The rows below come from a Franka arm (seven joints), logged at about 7 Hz.
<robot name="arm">
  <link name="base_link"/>
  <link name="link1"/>
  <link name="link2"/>
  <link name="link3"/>
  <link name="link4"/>
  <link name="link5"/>
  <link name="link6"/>
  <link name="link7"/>
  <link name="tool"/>
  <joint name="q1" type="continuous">
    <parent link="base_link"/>
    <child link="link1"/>
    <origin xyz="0 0 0.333"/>
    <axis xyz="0 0 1"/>
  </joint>
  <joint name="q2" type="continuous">
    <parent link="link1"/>
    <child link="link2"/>
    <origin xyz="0 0 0"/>
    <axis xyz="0 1 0"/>
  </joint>
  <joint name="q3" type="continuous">
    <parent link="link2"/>
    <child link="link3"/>
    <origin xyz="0 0 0.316"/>
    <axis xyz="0 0 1"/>
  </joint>
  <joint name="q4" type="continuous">
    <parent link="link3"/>
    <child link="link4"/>
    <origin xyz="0.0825 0 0"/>
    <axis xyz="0 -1 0"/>
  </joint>
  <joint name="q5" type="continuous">
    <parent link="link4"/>
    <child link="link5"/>
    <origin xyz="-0.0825 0 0.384"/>
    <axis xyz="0 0 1"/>
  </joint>
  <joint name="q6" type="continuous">
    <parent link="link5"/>
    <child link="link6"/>
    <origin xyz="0 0 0"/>
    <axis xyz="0 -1 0"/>
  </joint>
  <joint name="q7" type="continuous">
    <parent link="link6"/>
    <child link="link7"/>
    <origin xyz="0.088 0 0"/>
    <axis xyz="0 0 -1"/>
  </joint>
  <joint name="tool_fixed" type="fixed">
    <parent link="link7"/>
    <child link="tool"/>
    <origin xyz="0 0 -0.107" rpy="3.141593 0 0"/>
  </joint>
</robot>
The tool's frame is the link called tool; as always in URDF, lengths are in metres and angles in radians. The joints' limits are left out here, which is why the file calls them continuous.
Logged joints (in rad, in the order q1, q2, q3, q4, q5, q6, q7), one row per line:
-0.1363, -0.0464, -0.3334, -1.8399, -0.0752, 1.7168, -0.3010
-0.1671, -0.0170, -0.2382, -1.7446, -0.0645, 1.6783, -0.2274
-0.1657, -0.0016, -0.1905, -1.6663, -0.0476, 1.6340, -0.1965
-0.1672, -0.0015, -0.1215, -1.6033, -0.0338, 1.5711, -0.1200
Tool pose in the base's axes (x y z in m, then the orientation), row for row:
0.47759, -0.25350, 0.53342, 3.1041, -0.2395, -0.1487
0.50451, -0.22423, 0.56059, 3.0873, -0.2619, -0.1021
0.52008, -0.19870, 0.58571, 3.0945, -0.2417, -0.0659
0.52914, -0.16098, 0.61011, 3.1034, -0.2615, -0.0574
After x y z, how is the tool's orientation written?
As a rotation vector, in radians.
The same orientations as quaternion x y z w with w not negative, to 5 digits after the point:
0.99583, -0.07683, -0.04770, 0.01236
0.99567, -0.08446, -0.03293, 0.02076
0.99657, -0.07784, -0.02122, 0.01848
0.99621, -0.08394, -0.01843, 0.01333

